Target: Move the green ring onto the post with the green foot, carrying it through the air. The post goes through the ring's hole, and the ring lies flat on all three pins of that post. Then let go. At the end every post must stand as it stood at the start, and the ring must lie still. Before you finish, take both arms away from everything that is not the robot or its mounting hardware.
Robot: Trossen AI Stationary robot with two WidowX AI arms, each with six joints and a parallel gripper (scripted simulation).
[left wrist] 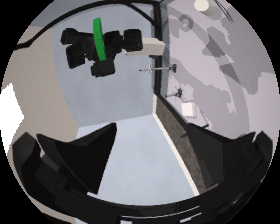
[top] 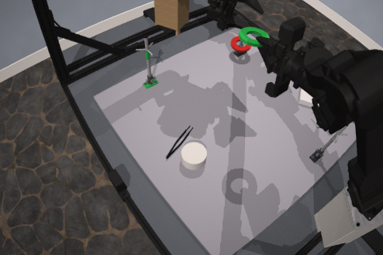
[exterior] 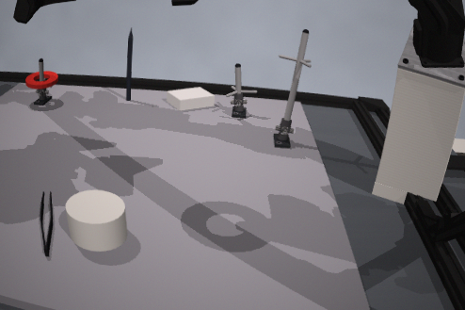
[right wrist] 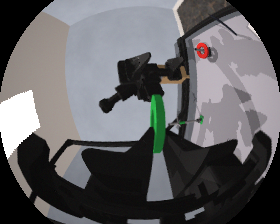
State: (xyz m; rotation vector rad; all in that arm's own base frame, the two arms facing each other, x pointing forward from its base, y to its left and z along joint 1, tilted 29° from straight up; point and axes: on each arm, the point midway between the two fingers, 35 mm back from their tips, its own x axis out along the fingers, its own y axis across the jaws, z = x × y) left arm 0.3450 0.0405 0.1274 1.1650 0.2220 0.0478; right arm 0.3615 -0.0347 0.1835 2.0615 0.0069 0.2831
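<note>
Right now the green ring is 40 mm to the left of my right hand. Also, from my right hand: short grey post 250 mm below, 230 mm ahead, 110 mm to the right; dark stick 230 mm ahead, 200 mm below, 100 mm to the left; tall post 200 mm to the right, 200 mm below, 130 mm ahead.
</note>
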